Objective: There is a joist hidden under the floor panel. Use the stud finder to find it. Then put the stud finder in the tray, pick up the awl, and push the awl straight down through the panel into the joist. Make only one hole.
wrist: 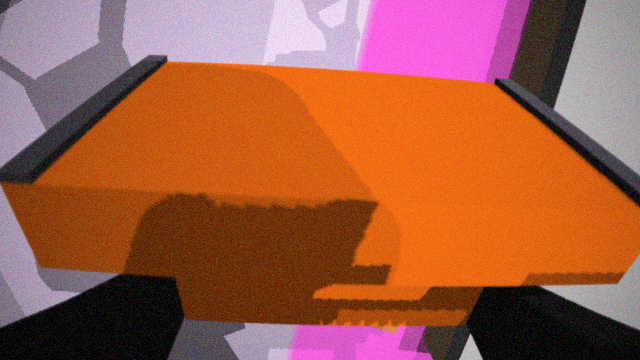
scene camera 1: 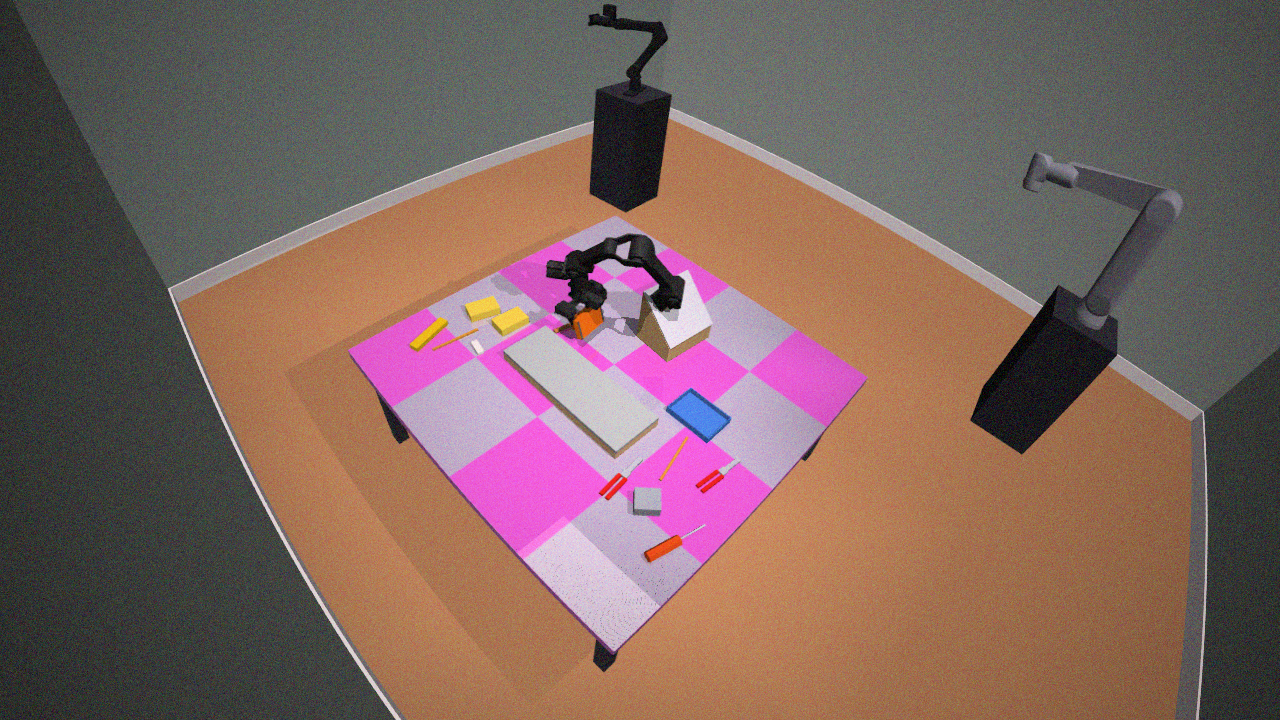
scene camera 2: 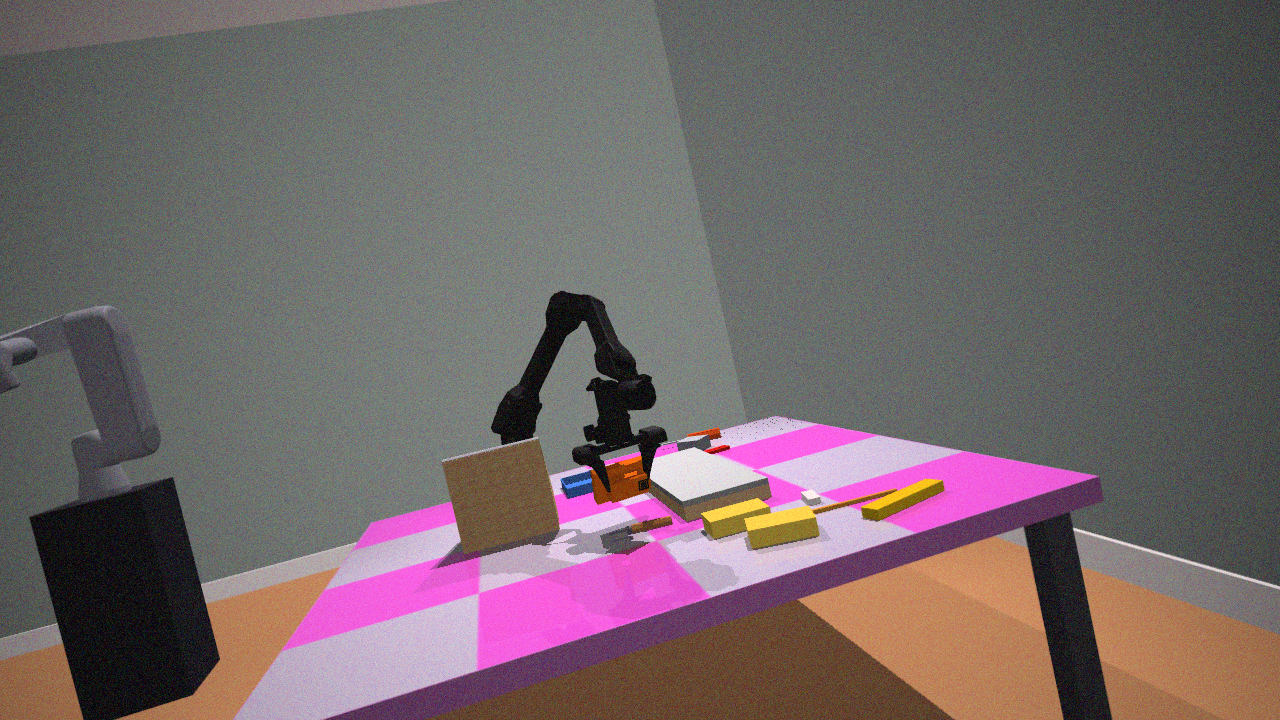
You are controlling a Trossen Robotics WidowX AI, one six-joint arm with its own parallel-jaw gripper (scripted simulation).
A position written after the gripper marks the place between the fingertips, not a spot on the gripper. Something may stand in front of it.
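Observation:
An orange stud finder [scene camera 2: 625,477] is visible in the scene, and the orange stud finder [wrist: 280,195] can be seen here as well. A grey cube [scene camera 1: 646,501] is also present, though the grey cube is out of frame in the wrist view. The robot's own gripper [scene camera 2: 628,485] is visible too, as are further views of the gripper [wrist: 328,264] and the gripper [scene camera 1: 580,317].

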